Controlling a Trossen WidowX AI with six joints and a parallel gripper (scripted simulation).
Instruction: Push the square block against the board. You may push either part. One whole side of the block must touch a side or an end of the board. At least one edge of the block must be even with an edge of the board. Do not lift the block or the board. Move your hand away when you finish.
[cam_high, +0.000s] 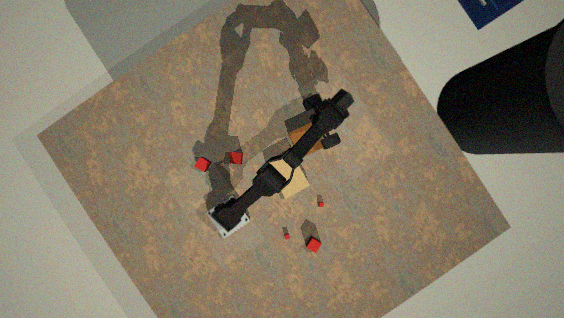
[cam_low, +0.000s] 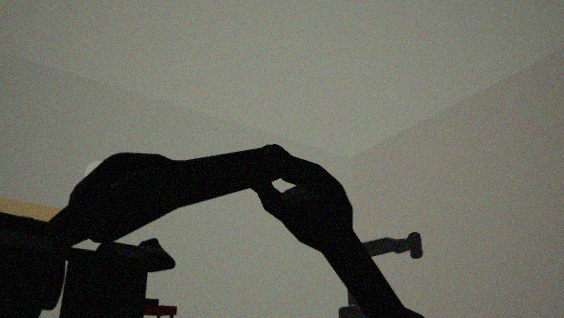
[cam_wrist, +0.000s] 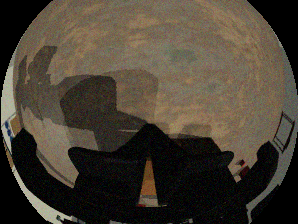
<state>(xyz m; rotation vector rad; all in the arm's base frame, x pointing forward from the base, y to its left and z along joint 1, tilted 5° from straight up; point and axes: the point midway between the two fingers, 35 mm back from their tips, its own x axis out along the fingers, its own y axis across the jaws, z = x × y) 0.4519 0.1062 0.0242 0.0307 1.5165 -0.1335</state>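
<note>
The orange square block lies 7 cm behind my gripper tip, 3 cm to the right of it and 1 cm above it. Round my gripper tip: tan board (19 cm behind, 10 cm to the right, 1 cm above).
</note>
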